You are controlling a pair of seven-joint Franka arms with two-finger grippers.
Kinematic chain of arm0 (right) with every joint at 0, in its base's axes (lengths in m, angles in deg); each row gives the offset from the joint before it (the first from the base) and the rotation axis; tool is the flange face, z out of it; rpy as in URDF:
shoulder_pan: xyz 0 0 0.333 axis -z
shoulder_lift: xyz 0 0 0 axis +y
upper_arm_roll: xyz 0 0 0.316 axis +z
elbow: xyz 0.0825 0 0 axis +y
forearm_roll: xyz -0.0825 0 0.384 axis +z
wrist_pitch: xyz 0 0 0 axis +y
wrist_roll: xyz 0.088 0 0 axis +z
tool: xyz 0 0 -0.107 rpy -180 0 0
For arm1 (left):
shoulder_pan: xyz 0 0 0.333 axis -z
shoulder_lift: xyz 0 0 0 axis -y
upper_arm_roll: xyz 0 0 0.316 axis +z
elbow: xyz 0.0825 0 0 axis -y
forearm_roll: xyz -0.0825 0 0.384 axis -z
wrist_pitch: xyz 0 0 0 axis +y
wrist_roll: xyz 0.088 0 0 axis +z
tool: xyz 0 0 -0.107 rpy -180 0 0
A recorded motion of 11 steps. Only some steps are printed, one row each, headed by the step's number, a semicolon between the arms.
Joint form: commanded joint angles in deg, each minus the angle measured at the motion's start. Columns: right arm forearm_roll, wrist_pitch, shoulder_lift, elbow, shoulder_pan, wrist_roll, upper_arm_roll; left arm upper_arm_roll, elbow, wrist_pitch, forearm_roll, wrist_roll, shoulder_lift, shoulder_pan.
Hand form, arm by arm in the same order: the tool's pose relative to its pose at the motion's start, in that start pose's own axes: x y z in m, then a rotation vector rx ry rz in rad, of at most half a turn. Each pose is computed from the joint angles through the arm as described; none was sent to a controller.
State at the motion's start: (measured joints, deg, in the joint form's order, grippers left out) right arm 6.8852 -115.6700 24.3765 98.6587 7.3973 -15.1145 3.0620; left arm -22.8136 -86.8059 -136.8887 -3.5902 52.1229 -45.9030 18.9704
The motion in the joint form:
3: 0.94 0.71 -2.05 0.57 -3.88 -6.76 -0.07; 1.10 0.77 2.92 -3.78 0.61 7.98 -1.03
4: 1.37 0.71 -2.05 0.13 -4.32 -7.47 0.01; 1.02 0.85 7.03 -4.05 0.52 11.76 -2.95
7: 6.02 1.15 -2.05 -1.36 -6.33 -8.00 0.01; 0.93 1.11 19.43 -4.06 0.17 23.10 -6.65
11: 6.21 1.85 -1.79 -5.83 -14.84 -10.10 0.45; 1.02 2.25 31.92 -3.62 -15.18 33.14 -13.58
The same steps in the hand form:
3: -0.0220 -0.0410 -0.0110 0.0068 0.0026 0.0560; 0.0157 0.0105 -0.0967 -0.0075 0.1420 0.0366
4: -0.0231 -0.0477 -0.0139 0.0153 0.0061 0.0617; 0.0247 0.0006 -0.1403 0.0150 0.1645 0.0194
7: -0.0309 -0.0758 -0.0224 0.0867 -0.0089 0.0659; 0.0182 -0.0233 -0.2622 0.0830 0.2165 -0.0176
11: -0.0729 -0.1734 -0.0401 0.0985 0.0187 -0.0616; 0.0192 -0.0846 -0.3788 0.1832 0.2387 0.1249

